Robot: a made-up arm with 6 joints. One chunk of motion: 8 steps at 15 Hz.
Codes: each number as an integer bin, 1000 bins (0 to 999) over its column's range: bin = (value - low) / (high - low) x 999, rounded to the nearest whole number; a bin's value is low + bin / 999 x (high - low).
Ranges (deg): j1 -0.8..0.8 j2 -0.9..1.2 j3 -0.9..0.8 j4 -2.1..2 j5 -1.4..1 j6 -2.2..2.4
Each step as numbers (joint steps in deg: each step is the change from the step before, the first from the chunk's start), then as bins.
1 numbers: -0.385 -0.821 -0.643 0.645 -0.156 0.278
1 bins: 259 38 151 669 518 538
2 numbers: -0.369 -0.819 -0.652 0.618 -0.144 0.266
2 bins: 269 39 146 662 523 536
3 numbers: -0.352 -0.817 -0.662 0.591 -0.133 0.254
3 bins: 280 39 140 656 527 533
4 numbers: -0.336 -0.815 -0.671 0.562 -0.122 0.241
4 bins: 290 40 135 649 532 530
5 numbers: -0.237 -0.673 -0.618 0.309 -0.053 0.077
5 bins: 352 108 166 587 561 495
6 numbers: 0.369 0.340 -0.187 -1.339 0.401 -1.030
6 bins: 730 590 419 185 750 254
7 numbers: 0.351 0.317 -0.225 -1.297 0.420 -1.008
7 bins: 719 579 397 196 758 259
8 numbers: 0.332 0.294 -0.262 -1.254 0.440 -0.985
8 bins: 707 568 375 206 766 264
